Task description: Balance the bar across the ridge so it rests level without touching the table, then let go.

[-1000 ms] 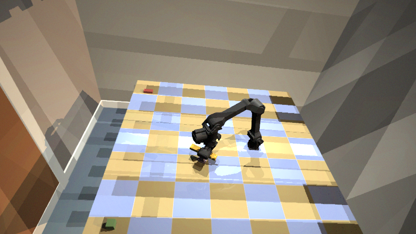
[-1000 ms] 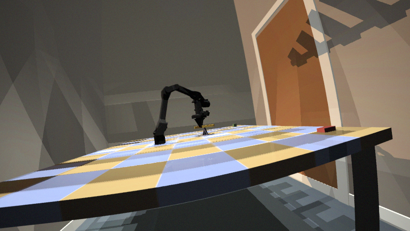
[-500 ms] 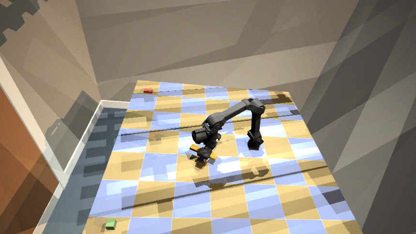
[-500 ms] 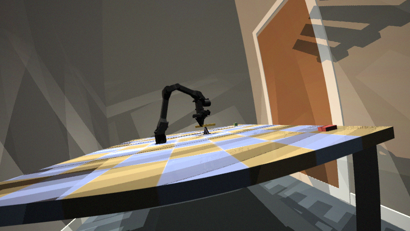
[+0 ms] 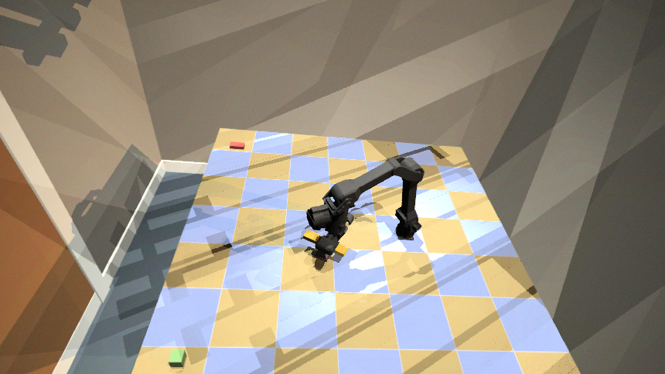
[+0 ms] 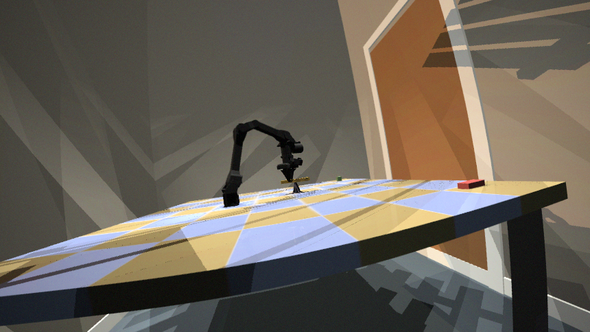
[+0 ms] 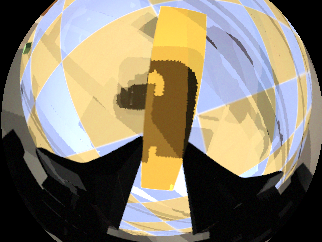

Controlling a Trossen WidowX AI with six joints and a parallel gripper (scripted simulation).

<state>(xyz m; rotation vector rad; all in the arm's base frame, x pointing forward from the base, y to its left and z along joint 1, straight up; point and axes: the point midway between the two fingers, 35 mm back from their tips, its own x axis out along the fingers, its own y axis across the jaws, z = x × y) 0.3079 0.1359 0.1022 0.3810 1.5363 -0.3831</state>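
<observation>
The bar lies 3 cm ahead of my gripper tip and 1 cm to the right of it. The rest, counted from my gripper tip: green block (43 cm ahead, 36 cm to the left, 5 cm below); red block (43 cm ahead, 64 cm to the right, 6 cm below).
</observation>
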